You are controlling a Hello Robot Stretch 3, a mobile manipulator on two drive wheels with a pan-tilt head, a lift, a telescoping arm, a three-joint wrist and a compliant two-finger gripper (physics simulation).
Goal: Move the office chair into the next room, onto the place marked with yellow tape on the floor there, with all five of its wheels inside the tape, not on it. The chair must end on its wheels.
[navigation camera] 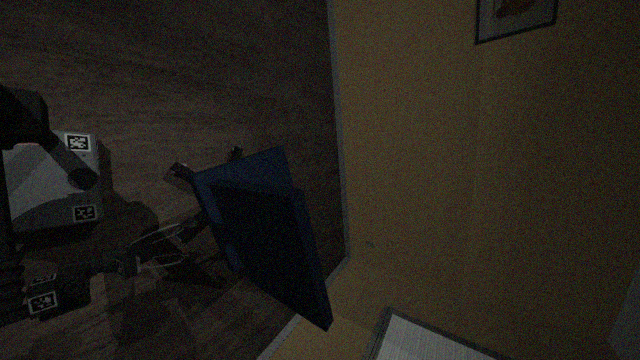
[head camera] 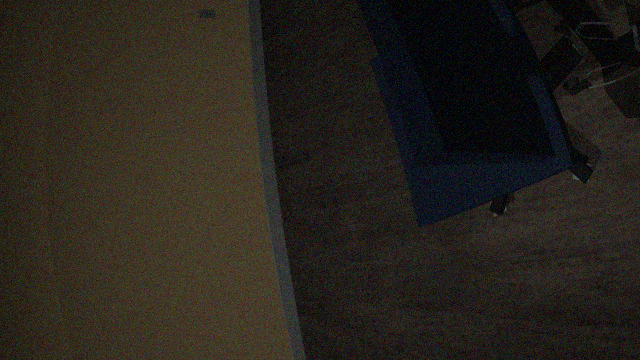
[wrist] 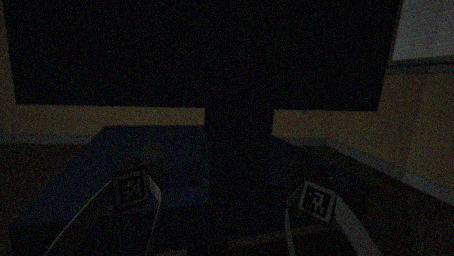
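Pixels of known places: gripper, between the fingertips: (navigation camera: 200, 237) (head camera: 558, 58); robot's base, origin of its link: (navigation camera: 82, 176).
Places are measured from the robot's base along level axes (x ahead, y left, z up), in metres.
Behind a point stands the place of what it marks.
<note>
The office chair, with its blue seat (head camera: 480, 177) {y 0.032, x 0.521, z 0.470 m} (navigation camera: 245, 167) {y 0.038, x 0.483, z 0.470 m} (wrist: 75, 187) and dark backrest (head camera: 480, 90) {y -0.093, x 0.298, z 0.843 m} (navigation camera: 270, 235) {y -0.134, x 0.311, z 0.862 m} (wrist: 200, 50), stands upright near the wall. Parts of its dark base legs (head camera: 500, 204) {y 0.133, x 0.644, z 0.107 m} (navigation camera: 181, 170) {y 0.019, x 0.335, z 0.107 m} show beyond the seat edge; the other wheels are hidden or too dark to tell. In the wrist view the dark post (wrist: 240, 145) rises between seat and backrest. My gripper (head camera: 570, 59) {y -0.200, x 0.250, z 0.555 m} (navigation camera: 199, 250) (wrist: 225, 162) {y -0.200, x 0.250, z 0.555 m} is open on the backrest side of the chair, with its fingers apart and the post ahead between them. Whether the fingers touch the chair is too dark to tell. No yellow tape shows.
A yellow wall (head camera: 140, 175) {y -0.003, x 2.154, z 0.847 m} (navigation camera: 425, 150) {y 0.203, x 2.118, z 1.018 m} (wrist: 422, 120) with a grey baseboard (head camera: 272, 200) {y 0.172, x 2.109, z 0.046 m} (navigation camera: 340, 140) {y 0.362, x 2.076, z 0.052 m} runs beside the chair and meets another wall at a corner. A window (navigation camera: 425, 340) {y -1.470, x 1.693, z 1.167 m} (wrist: 425, 30) and a framed picture (navigation camera: 517, 17) {y 1.138, x 1.931, z 1.610 m} are on the walls. My base (navigation camera: 50, 185) {y -0.020, x -0.073, z 0.160 m} stands on the wood floor.
</note>
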